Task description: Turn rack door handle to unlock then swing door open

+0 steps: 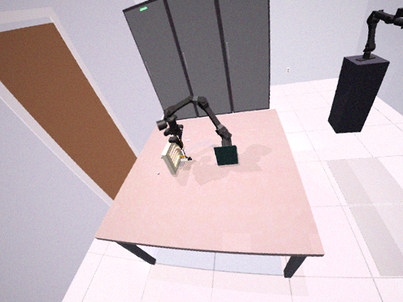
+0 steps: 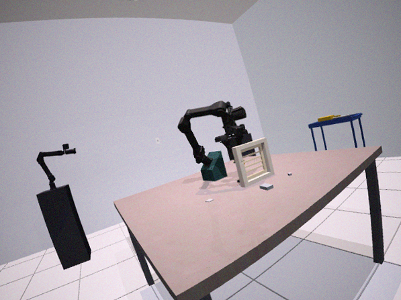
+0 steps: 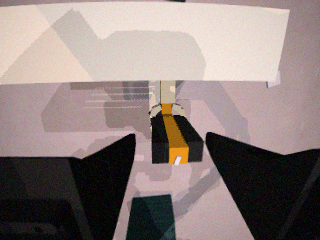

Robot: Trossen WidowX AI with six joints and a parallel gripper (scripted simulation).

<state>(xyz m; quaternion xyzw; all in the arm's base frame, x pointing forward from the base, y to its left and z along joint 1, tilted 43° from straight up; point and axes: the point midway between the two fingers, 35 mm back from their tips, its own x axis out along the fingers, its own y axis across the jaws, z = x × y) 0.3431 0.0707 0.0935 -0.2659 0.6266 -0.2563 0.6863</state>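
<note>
Now: the orange handle 50 mm below my gripper tip and 10 mm behind it. From my gripper tip the other things lie so: grey block 210 mm ahead, 170 mm below, 30 mm to the right.
</note>
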